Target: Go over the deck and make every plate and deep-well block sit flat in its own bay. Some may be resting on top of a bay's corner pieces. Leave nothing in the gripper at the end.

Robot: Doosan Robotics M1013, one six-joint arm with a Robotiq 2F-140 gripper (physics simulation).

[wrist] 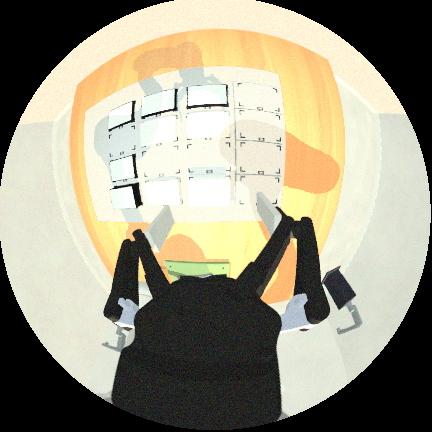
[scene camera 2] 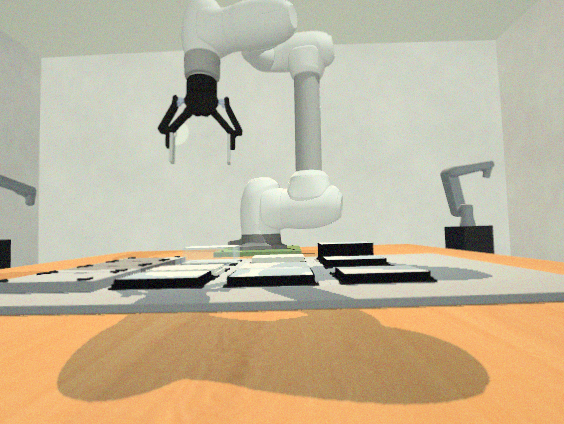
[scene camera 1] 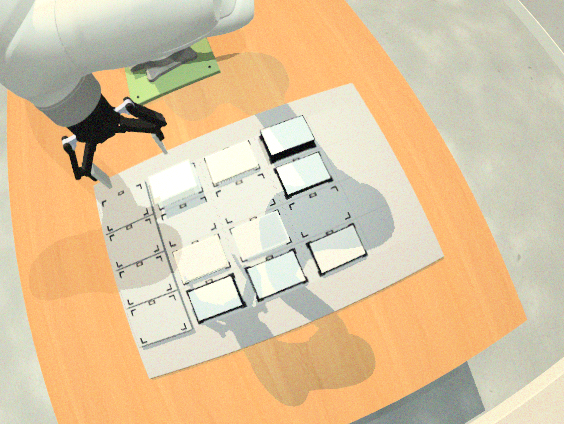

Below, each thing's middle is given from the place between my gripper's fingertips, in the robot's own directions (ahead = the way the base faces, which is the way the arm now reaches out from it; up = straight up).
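You'd find my gripper 230 mm above the tall white block [scene camera 1: 180, 181], and it's also 30 mm past the block and 20 mm to the right of it. There's a black-edged plate [scene camera 1: 305, 173] as well, and that one's 240 mm below my hand, 330 mm to the left of it and 120 mm ahead of it.
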